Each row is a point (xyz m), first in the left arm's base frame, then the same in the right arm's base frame.
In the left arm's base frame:
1: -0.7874 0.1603 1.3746
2: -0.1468 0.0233 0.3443
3: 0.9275 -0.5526 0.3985
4: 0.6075 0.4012 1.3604
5: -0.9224 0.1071 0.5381
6: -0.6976 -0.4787 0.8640
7: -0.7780 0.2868 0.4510
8: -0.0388 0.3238 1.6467
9: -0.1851 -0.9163 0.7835
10: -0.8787 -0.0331 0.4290
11: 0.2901 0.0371 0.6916
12: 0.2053 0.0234 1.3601
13: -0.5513 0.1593 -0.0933
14: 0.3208 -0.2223 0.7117
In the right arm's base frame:
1: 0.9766 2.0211 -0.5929
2: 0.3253 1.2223 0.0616
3: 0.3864 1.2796 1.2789
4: 1.5529 1.3717 0.5251
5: 0.2692 1.5575 -0.6669
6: 0.2562 2.0893 -0.2011
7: 0.3518 1.3297 -0.6218
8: 1.5172 1.8319 -0.0157
9: 0.1124 2.1573 0.4586
10: 0.1211 1.5661 -0.5598
11: 0.7372 1.2901 0.4323
12: 1.2084 1.7646 0.3477
13: -0.0596 0.9832 -0.3486
14: 0.6152 1.4681 0.5807

